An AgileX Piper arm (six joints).
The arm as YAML. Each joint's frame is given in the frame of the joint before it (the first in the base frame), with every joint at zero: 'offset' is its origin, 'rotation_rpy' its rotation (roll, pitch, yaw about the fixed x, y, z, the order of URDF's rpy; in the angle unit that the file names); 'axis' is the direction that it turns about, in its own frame. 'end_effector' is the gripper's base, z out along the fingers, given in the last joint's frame.
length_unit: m
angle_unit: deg
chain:
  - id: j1
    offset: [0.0, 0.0, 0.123]
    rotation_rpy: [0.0, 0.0, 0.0]
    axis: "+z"
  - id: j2
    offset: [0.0, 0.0, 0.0]
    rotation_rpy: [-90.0, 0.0, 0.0]
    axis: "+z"
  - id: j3
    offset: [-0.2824, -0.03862, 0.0]
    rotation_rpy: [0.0, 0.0, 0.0]
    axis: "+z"
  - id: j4
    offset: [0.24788, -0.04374, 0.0]
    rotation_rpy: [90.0, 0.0, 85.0]
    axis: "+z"
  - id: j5
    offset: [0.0, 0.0, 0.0]
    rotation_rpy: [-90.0, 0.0, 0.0]
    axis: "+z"
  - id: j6
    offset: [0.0, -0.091, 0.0]
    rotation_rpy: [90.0, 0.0, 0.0]
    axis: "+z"
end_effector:
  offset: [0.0, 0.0, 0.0]
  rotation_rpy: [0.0, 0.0, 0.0]
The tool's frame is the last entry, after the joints.
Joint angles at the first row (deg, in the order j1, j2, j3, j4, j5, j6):
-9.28 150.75 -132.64 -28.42 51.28 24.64
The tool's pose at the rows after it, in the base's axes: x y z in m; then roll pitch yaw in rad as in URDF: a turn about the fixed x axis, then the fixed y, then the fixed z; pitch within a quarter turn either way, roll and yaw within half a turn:
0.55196 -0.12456 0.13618 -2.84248 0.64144 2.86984
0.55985 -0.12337 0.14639 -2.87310 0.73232 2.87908
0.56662 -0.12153 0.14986 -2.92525 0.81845 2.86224
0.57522 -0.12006 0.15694 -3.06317 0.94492 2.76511
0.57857 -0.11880 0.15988 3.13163 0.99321 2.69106
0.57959 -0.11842 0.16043 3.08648 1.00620 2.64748
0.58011 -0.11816 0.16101 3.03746 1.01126 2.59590
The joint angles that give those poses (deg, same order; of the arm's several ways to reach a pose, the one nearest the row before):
-9.45 150.74 -135.84 -28.13 48.64 24.70
-9.45 150.75 -137.17 -27.90 44.29 25.15
-9.45 150.86 -137.16 -27.90 39.02 27.04
-9.63 150.92 -137.17 -27.96 31.34 31.57
-9.63 150.97 -137.16 -28.30 28.19 34.38
-9.63 151.03 -137.16 -28.48 27.22 35.87
-9.63 151.03 -137.17 -28.47 26.70 37.41

